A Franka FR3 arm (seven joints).
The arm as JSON. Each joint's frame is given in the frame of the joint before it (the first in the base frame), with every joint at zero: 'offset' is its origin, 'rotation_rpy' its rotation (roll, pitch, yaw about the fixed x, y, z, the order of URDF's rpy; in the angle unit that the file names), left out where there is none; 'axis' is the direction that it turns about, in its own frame. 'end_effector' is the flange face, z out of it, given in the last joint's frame.
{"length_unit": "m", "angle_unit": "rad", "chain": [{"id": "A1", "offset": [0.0, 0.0, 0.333], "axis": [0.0, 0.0, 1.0]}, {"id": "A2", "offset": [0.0, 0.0, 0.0], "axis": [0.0, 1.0, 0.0]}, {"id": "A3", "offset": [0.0, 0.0, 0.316], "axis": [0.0, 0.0, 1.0]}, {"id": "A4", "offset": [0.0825, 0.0, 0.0], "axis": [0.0, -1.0, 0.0]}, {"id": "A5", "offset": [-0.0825, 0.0, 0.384], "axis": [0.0, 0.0, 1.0]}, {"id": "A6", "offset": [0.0, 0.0, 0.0], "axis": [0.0, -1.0, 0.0]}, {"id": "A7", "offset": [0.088, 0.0, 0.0], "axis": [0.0, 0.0, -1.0]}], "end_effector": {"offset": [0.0, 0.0, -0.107], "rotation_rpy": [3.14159, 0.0, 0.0]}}
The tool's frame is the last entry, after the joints.
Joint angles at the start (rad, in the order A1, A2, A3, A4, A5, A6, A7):
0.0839, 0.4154, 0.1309, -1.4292, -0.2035, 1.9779, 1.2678
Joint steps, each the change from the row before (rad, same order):
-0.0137, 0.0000, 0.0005, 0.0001, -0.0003, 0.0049, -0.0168
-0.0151, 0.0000, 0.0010, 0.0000, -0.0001, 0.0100, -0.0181
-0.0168, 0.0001, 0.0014, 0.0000, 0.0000, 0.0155, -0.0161
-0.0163, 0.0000, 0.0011, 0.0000, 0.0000, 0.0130, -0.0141
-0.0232, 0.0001, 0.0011, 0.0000, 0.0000, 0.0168, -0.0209
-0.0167, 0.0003, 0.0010, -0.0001, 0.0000, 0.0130, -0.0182
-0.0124, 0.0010, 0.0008, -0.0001, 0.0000, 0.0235, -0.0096
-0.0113, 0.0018, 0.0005, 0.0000, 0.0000, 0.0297, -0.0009
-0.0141, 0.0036, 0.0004, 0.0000, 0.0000, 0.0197, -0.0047
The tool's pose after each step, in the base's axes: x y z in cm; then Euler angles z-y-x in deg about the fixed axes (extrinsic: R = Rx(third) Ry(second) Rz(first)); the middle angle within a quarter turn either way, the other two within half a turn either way. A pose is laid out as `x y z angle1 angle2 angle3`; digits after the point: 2 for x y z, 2 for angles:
68.80 11.22 47.32 57.57 9.72 173.96
69.04 10.27 47.43 57.33 10.19 173.97
69.33 9.24 47.58 57.27 10.95 174.04
69.58 8.22 47.72 57.32 11.59 174.05
69.88 6.72 47.89 57.37 12.40 174.00
70.09 5.64 48.01 57.22 13.01 173.95
70.36 4.89 48.19 57.29 14.21 174.03
70.67 4.20 48.39 57.80 15.73 174.14
70.93 3.27 48.36 58.28 16.56 174.10

